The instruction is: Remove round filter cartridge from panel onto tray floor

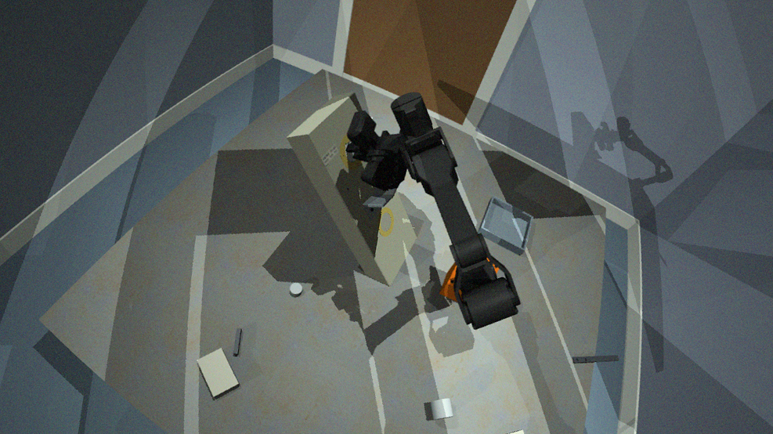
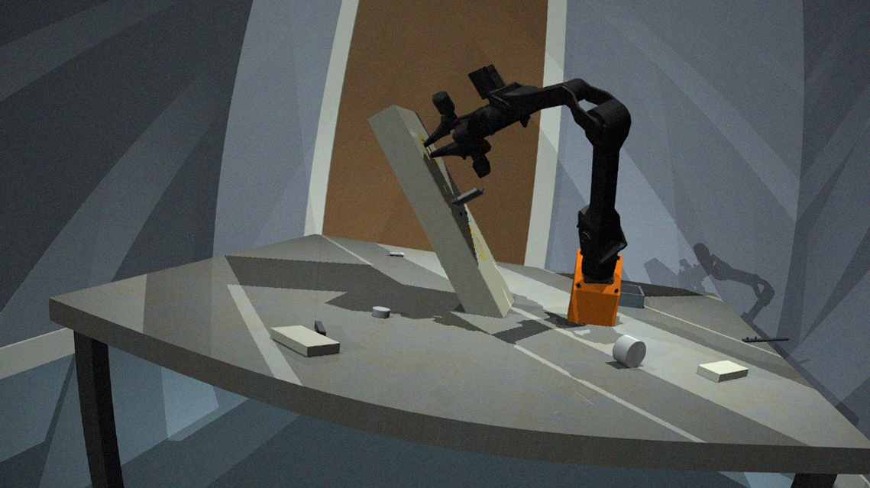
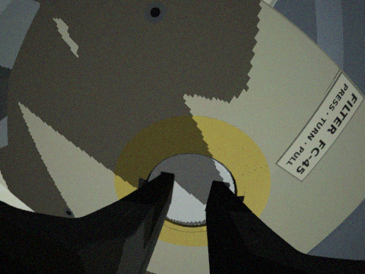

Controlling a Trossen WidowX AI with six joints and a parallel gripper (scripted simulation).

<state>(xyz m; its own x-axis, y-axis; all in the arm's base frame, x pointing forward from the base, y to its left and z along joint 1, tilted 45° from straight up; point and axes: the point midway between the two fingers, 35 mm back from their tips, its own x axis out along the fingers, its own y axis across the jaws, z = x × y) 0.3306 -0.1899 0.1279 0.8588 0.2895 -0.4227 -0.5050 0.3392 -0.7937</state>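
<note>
My gripper tip is now 10 mm short of the round grey filter cartridge and 10 mm above it. The rest, counted from my gripper tip: grey tray 470 mm behind, 270 mm below, 230 mm to the right.
</note>
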